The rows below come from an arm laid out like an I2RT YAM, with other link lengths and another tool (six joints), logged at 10 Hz.
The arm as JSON. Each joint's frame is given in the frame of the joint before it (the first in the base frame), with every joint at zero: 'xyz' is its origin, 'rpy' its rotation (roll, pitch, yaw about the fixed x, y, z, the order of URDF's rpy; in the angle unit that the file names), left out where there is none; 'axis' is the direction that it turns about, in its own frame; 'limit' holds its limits. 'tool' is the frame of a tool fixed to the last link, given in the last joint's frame.
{
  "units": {
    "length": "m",
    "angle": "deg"
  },
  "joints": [
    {
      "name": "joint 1",
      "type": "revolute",
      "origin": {
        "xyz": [
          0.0,
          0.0,
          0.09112
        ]
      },
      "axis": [
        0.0,
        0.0,
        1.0
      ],
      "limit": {
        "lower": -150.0,
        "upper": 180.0
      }
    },
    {
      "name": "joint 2",
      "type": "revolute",
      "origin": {
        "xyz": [
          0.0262,
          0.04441,
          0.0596
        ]
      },
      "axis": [
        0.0,
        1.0,
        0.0
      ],
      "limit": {
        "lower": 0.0,
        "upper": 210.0
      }
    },
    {
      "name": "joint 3",
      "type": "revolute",
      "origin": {
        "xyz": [
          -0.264,
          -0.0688,
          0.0
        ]
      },
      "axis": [
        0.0,
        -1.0,
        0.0
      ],
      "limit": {
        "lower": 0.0,
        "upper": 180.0
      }
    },
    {
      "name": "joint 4",
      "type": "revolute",
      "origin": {
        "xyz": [
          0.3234,
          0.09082,
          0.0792
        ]
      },
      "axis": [
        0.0,
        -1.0,
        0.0
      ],
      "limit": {
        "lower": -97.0,
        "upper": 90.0
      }
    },
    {
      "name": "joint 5",
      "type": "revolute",
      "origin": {
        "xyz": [
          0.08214,
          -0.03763,
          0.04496
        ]
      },
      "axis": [
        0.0,
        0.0,
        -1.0
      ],
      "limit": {
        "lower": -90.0,
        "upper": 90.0
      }
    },
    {
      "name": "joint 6",
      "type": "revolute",
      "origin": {
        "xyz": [
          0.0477,
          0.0,
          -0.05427
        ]
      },
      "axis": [
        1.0,
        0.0,
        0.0
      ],
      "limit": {
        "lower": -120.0,
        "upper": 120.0
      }
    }
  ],
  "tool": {
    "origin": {
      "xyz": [
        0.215,
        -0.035,
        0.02
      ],
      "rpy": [
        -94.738,
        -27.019,
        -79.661
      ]
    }
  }
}
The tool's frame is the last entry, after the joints.
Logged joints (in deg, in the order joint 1, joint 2, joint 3, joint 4, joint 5, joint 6), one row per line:
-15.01 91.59 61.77 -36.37 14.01 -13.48
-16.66 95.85 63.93 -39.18 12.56 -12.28
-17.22 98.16 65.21 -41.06 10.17 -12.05
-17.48 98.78 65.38 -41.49 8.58 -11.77
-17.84 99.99 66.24 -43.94 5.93 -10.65
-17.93 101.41 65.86 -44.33 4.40 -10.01
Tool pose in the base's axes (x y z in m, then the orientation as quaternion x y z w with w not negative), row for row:
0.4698 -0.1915 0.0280 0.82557 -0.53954 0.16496 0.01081
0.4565 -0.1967 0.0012 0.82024 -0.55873 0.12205 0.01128
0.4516 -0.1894 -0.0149 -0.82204 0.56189 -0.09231 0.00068
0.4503 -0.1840 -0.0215 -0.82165 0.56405 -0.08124 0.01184
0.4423 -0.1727 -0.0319 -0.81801 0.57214 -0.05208 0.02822
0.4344 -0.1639 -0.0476 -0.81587 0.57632 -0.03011 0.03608
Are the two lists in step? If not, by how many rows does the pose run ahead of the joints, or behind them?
They are in step.
